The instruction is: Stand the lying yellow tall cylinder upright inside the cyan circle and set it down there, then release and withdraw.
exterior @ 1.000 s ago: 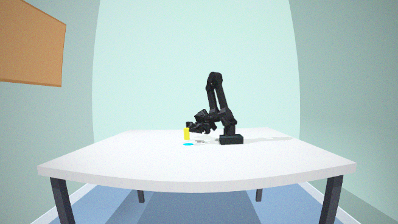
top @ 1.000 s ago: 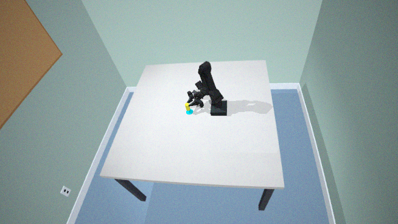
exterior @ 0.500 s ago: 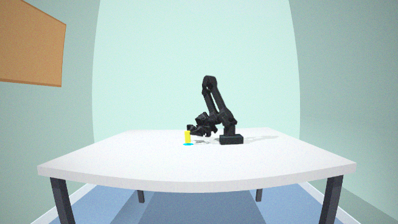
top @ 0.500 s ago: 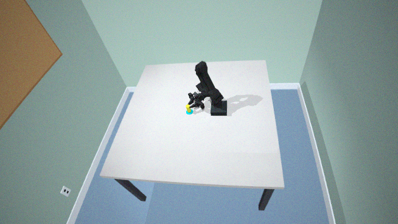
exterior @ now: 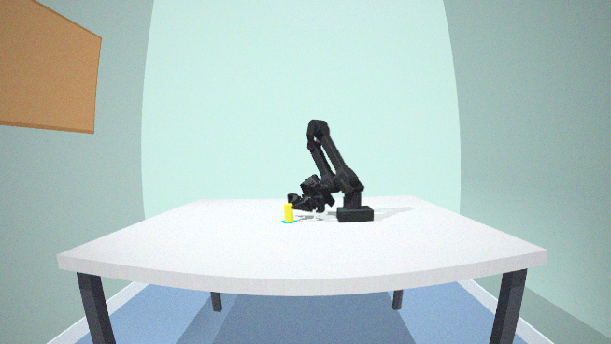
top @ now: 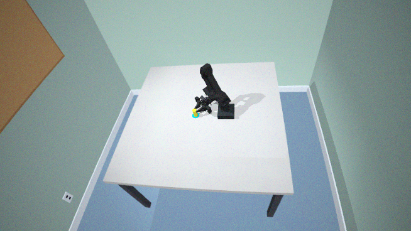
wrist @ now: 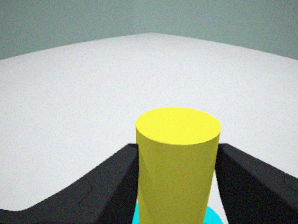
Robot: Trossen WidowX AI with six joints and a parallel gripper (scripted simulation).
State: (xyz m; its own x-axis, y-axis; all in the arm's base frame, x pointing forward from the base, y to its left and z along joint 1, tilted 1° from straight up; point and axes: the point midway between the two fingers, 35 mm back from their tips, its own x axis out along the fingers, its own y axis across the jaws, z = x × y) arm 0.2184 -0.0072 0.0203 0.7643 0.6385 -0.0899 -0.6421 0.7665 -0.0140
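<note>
The yellow cylinder is 20 mm below my gripper tip. Also, from my gripper tip: cyan circle (50 mm below).
</note>
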